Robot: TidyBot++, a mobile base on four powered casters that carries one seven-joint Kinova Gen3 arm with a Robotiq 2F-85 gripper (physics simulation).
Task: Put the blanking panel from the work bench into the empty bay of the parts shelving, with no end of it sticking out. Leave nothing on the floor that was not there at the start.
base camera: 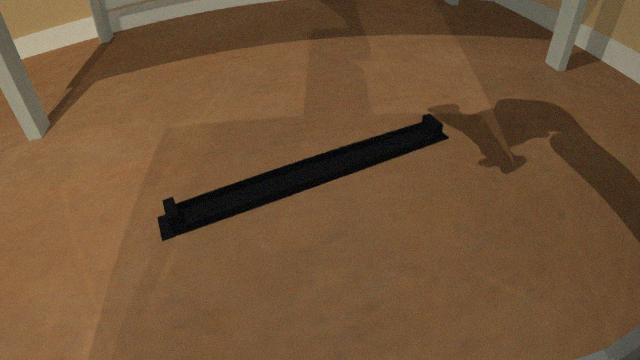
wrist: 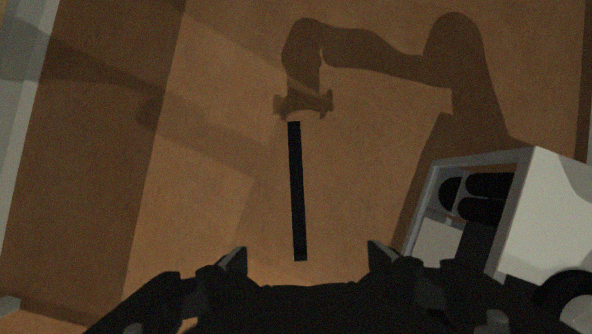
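Pixels of known places: gripper, fingertip midpoint: (wrist: 307,257); arm's base at its link origin: (wrist: 586,323).
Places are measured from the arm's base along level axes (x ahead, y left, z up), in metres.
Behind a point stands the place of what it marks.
The black blanking panel (base camera: 300,176) {x 0.499, y 0.007, z -0.394 m} (wrist: 297,190) {x 0.505, y -0.017, z -0.394 m} lies on the brown floor. It is a long narrow channel with a small upright block near each end, and lies slantwise in the base camera view. My gripper (wrist: 307,257) {x 0.483, y -0.009, z 0.191 m} is open and empty. It hangs high above the floor, and the near end of the panel shows between its fingertips in the wrist view. The gripper does not show in the base camera view, but the arm's shadow falls on the floor by the panel's far right end. The bay of the parts shelving cannot be made out.
Pale upright legs stand at the left (base camera: 22,90) {x 0.695, y 0.603, z -0.278 m}, back left (base camera: 101,22) {x 1.312, y 0.721, z -0.316 m} and right (base camera: 566,35) {x 0.925, y -0.762, z -0.282 m}, beyond the panel. A white skirting board (base camera: 55,39) {x 1.382, y 1.005, z -0.357 m} runs along the wall. My white and grey base (wrist: 545,215) {x 0.102, y -0.143, z -0.014 m} is at the right in the wrist view.
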